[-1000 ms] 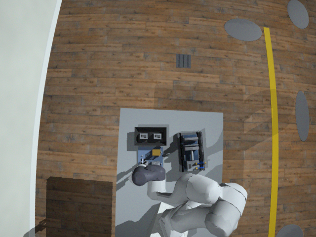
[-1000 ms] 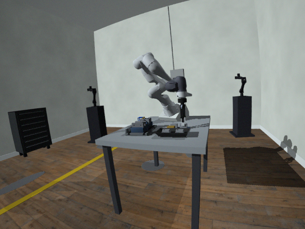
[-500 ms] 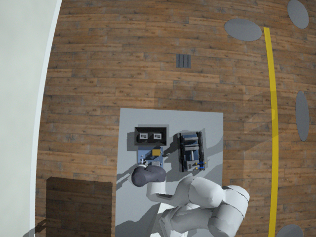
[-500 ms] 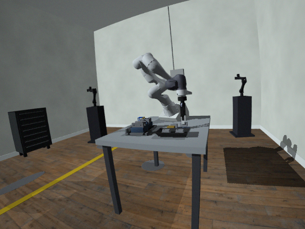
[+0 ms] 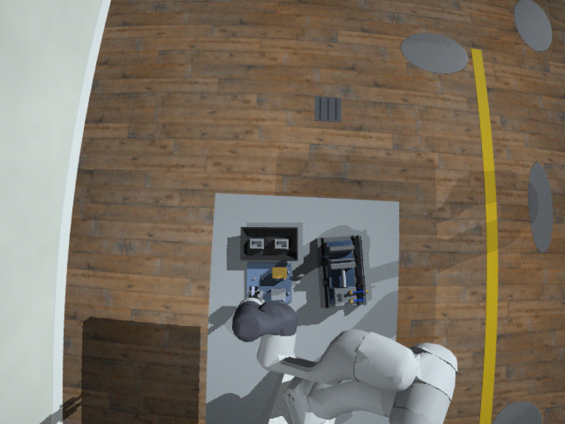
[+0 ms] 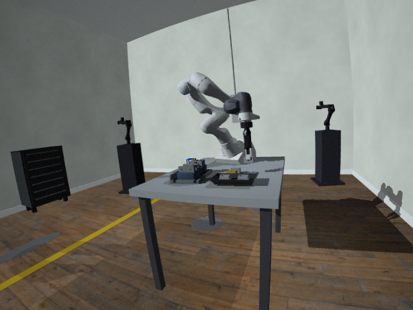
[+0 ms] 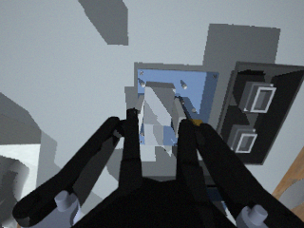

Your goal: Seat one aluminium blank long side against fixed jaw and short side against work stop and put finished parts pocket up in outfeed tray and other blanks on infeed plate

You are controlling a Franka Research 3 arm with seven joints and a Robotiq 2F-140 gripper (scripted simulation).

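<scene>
Now: hand 37 cm to the left of the vise, 9 cm above it and 3 cm short of it. From my hand the other things lie so: brass blank: 11 cm to the right, 11 cm below, 7 cm ahead.
</scene>
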